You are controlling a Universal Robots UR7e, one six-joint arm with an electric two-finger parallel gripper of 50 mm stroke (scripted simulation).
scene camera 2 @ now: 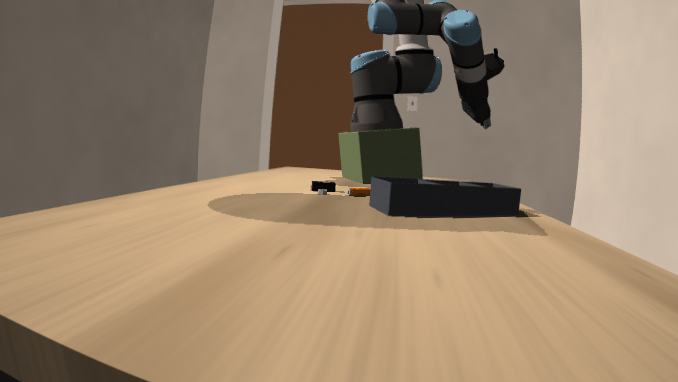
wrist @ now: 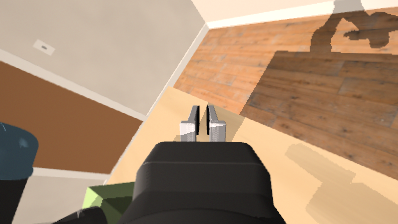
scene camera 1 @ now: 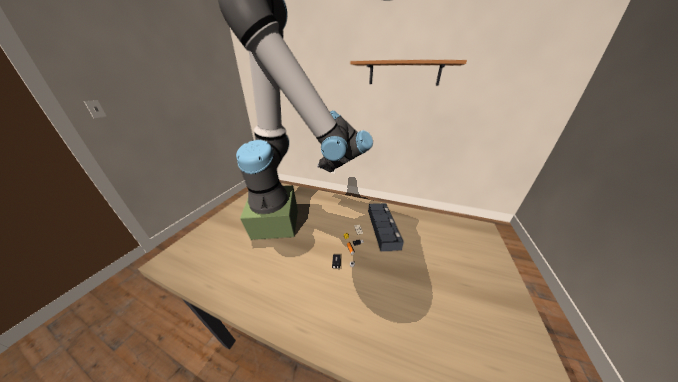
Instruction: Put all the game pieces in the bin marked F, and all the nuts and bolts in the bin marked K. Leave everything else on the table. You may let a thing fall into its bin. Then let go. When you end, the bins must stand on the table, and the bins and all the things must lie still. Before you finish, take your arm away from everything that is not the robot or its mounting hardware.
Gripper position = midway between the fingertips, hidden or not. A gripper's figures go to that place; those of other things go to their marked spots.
Scene:
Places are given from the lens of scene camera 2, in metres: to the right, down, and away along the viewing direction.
my gripper point(scene camera 2: 485, 125): 0.39, -0.18, 0.87
dark bin row point(scene camera 2: 403, 198): 0.09, 0.01, 0.49

